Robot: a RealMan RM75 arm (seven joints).
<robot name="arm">
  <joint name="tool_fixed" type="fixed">
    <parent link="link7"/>
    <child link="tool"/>
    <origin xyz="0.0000 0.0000 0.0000"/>
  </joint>
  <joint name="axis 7" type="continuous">
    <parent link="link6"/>
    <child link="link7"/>
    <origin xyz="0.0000 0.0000 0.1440"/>
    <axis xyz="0 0 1"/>
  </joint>
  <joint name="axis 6" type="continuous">
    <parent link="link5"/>
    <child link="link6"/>
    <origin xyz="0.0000 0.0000 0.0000"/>
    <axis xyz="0 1 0"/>
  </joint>
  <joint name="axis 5" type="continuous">
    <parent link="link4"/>
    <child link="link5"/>
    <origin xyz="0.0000 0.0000 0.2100"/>
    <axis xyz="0 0 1"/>
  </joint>
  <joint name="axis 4" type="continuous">
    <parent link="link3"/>
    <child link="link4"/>
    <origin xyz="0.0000 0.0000 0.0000"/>
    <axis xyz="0 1 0"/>
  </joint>
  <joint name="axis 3" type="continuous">
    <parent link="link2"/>
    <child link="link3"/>
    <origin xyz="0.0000 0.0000 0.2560"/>
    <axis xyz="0 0 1"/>
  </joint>
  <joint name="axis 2" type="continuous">
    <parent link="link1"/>
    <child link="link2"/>
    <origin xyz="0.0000 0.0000 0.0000"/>
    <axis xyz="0 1 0"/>
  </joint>
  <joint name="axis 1" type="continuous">
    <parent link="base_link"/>
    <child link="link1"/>
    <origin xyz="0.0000 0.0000 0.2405"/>
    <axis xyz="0 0 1"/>
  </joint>
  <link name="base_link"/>
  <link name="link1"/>
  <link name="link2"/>
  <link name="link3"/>
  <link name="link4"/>
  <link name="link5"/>
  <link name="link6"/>
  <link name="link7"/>
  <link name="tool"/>
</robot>
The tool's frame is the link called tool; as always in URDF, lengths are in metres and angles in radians. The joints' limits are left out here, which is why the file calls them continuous.
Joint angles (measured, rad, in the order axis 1, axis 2, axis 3, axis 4, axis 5, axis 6, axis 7), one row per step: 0.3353 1.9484 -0.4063 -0.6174 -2.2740 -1.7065 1.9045; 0.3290 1.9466 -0.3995 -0.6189 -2.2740 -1.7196 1.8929; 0.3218 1.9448 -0.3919 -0.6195 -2.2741 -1.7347 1.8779; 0.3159 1.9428 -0.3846 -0.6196 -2.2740 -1.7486 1.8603; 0.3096 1.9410 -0.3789 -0.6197 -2.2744 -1.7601 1.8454; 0.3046 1.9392 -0.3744 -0.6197 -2.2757 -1.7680 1.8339; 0.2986 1.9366 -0.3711 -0.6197 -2.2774 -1.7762 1.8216; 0.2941 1.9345 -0.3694 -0.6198 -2.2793 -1.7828 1.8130; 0.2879 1.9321 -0.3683 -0.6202 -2.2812 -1.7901 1.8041; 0.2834 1.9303 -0.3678 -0.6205 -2.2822 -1.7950 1.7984; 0.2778 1.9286 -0.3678 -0.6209 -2.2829 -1.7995 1.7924; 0.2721 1.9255 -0.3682 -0.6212 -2.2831 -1.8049 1.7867; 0.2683 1.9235 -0.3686 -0.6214 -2.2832 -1.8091 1.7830
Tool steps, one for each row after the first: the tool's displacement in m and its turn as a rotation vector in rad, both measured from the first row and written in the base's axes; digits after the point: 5 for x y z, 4 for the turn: 0.00060 -0.00302 0.00164 0.0026 0.0035 0.0080; 0.00120 -0.00663 0.00318 0.0052 0.0080 0.0185; 0.00159 -0.00967 0.00471 0.0090 0.0107 0.0320; 0.00227 -0.01277 0.00598 0.0118 0.0123 0.0422; 0.00308 -0.01521 0.00708 0.0139 0.0121 0.0492; 0.00418 -0.01808 0.00836 0.0149 0.0105 0.0563; 0.00498 -0.02034 0.00928 0.0141 0.0092 0.0616; 0.00610 -0.02327 0.01032 0.0127 0.0076 0.0660; 0.00692 -0.02533 0.01110 0.0117 0.0065 0.0685; 0.00796 -0.02775 0.01182 0.0109 0.0051 0.0703; 0.00908 -0.03020 0.01311 0.0099 0.0033 0.0724; 0.00973 -0.03188 0.01393 0.0089 0.0026 0.0740
